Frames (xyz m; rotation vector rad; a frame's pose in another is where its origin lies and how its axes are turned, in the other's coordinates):
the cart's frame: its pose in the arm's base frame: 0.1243 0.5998 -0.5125 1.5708 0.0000 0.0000
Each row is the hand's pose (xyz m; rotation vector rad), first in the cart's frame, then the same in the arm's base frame.
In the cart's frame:
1: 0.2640 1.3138 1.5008 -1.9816 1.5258 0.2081
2: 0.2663 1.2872 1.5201 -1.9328 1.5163 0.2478
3: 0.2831 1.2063 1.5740 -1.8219 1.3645 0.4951
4: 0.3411 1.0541 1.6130 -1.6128 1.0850 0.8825
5: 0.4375 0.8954 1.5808 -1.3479 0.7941 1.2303
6: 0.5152 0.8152 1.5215 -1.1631 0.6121 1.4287
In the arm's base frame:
1: 0.3883 -0.9010 0.8013 -0.6794 0.7711 1.0146
2: 0.3906 -0.9203 0.7747 -0.6306 0.7478 1.0399
3: 0.4074 -0.9742 0.6938 -0.4930 0.5225 1.1175
4: 0.4654 -1.0132 0.5416 -0.2711 0.1256 1.2204
5: 0.5618 -0.9810 0.3829 -0.0361 -0.2802 1.3005
6: 0.6395 -0.9217 0.3027 0.1087 -0.5366 1.3411

